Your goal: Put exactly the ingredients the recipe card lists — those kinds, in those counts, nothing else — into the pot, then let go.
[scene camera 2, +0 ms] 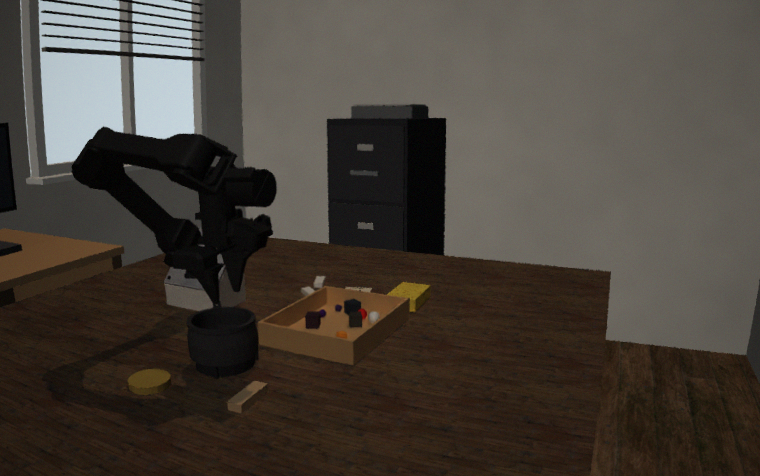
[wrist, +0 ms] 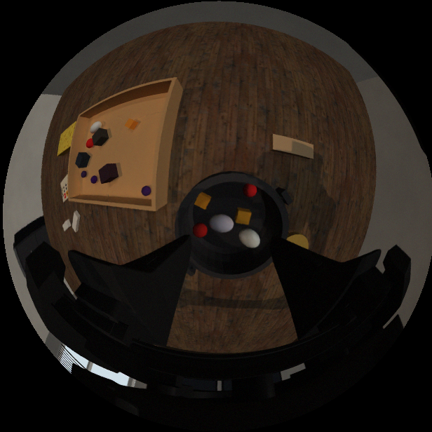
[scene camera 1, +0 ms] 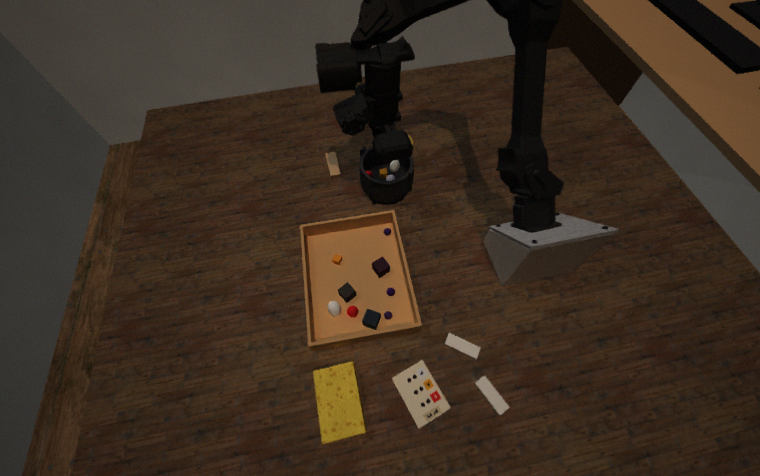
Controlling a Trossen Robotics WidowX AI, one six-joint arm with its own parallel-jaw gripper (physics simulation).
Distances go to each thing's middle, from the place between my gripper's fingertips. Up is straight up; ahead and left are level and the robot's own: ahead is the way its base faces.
Labels:
My hand is 8 cm above the dark pot (scene camera 2: 223,341), 1 cm to the left of it and 1 cm past it. Also, from my hand: wooden block (scene camera 2: 243,400): 12 cm below, 10 cm to the right, 10 cm ahead; then wooden tray (scene camera 1: 360,240): 21 cm to the left, 11 cm ahead, 10 cm below; then yellow disc (scene camera 2: 150,381): 13 cm to the right, 12 cm below, 8 cm behind.

